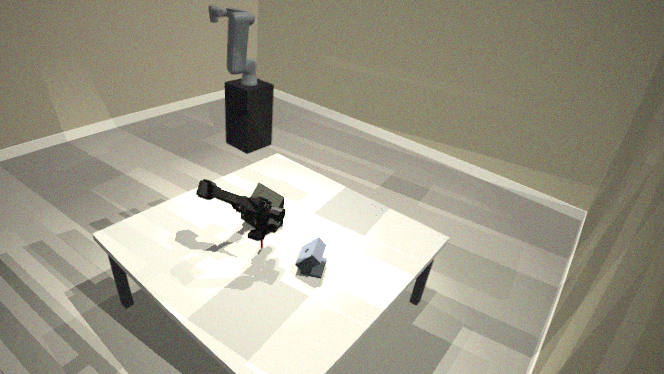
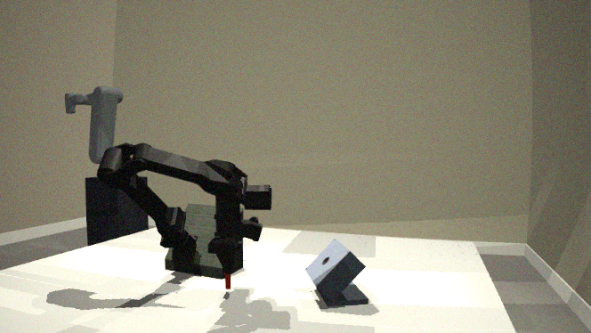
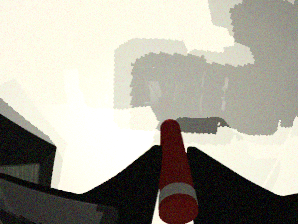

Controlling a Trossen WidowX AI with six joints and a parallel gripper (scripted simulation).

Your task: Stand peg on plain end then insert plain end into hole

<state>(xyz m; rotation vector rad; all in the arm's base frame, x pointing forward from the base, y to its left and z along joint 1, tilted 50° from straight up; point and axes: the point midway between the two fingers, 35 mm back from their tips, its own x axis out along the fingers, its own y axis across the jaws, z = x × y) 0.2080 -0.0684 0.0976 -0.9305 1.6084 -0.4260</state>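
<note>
My gripper tip is 24 cm short of the sloped panel, 7 cm to the right of it and 2 cm below it. Also, from my gripper tip: flat base plate: 26 cm ahead, 8 cm to the left, 5 cm below; peg: 2 cm above.
</note>
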